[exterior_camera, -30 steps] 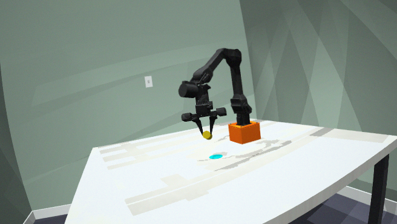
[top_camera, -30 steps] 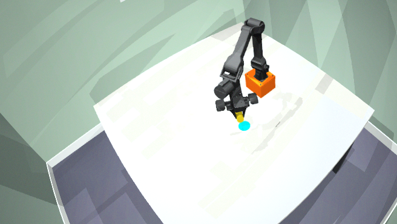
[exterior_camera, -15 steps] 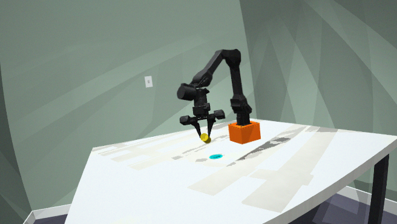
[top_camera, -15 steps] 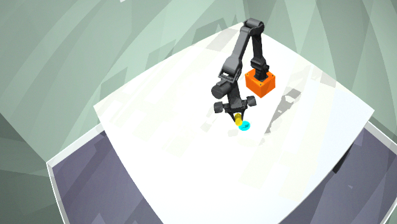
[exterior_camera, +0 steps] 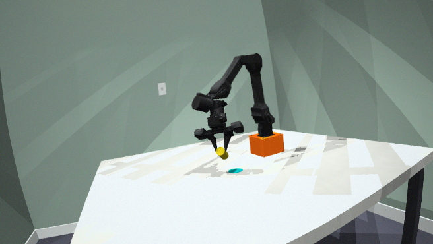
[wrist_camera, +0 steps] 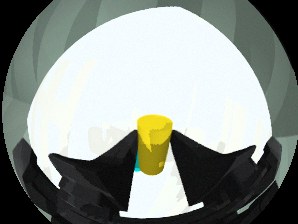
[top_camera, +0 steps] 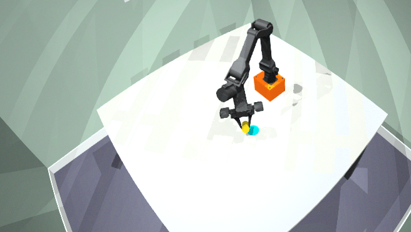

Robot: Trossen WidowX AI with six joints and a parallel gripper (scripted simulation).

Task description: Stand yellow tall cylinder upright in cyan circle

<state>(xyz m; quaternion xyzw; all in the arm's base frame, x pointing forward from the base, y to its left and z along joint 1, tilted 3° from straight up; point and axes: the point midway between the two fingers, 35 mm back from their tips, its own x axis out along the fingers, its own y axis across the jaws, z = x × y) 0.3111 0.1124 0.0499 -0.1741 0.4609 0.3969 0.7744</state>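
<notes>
My gripper tip is 100 mm above the cyan circle, 70 mm past it and 20 mm to the left of it. From my gripper tip the other things lie so: yellow tall cylinder: 10 mm to the right, 10 mm below, 10 mm behind.
</notes>
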